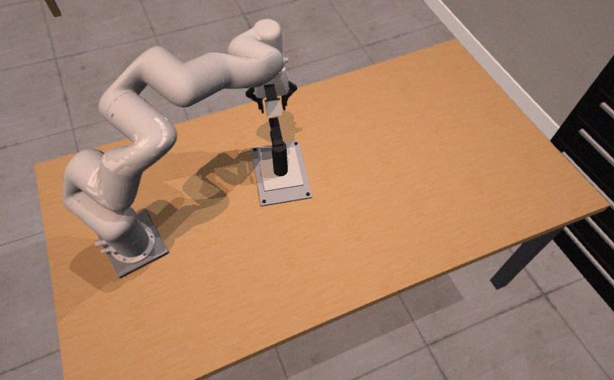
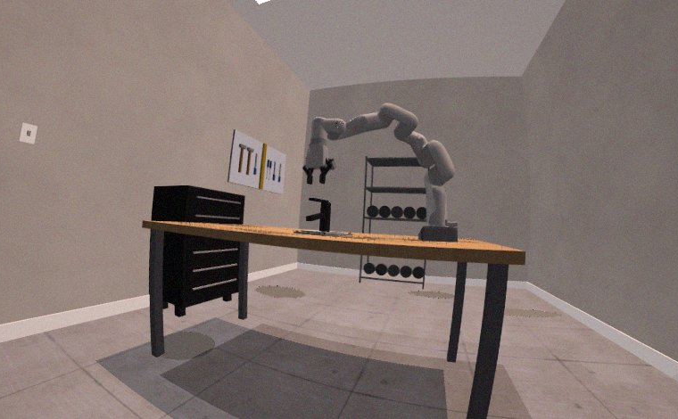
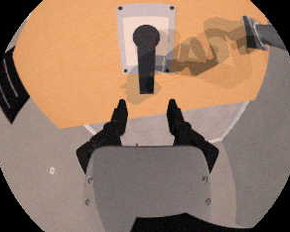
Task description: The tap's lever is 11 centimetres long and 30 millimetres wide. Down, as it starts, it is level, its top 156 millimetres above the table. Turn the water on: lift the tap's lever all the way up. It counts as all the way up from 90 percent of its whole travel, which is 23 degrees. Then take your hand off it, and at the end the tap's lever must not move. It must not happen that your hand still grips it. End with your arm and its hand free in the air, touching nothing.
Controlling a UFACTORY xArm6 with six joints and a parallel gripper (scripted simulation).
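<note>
My gripper is now 9 cm above the tap lever, 6 cm to the left of it and 1 cm past it.
</note>
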